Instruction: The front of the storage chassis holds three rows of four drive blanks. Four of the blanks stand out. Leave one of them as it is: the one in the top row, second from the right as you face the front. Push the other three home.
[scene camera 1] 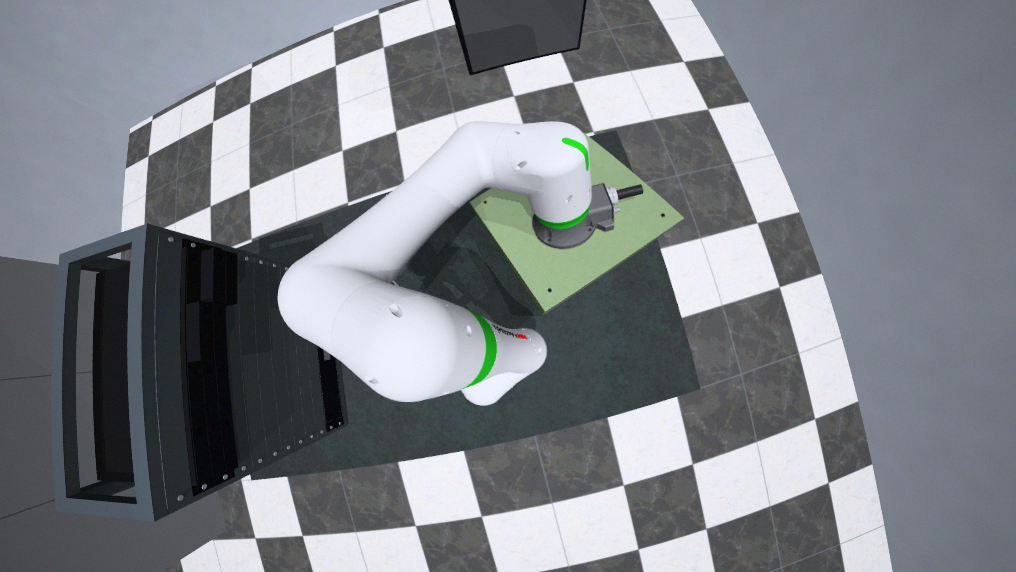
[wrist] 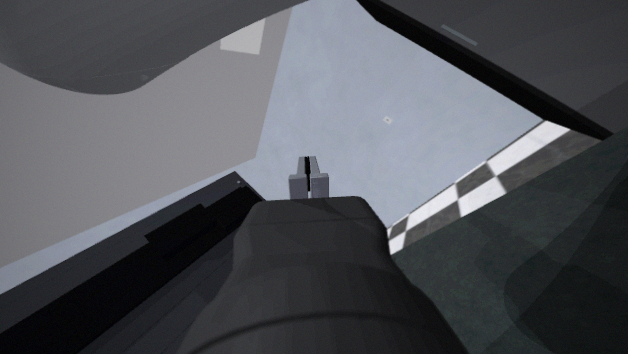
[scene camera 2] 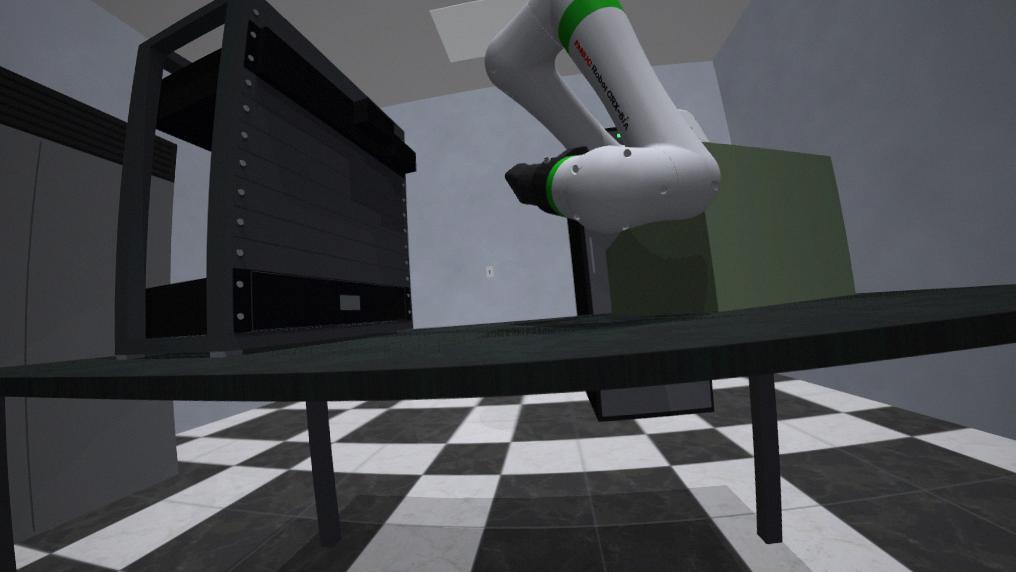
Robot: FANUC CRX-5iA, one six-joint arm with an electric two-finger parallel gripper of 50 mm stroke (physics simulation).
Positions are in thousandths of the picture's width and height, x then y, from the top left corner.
rack: scene camera 1 195,669; wrist 241,792; scene camera 2 303,398
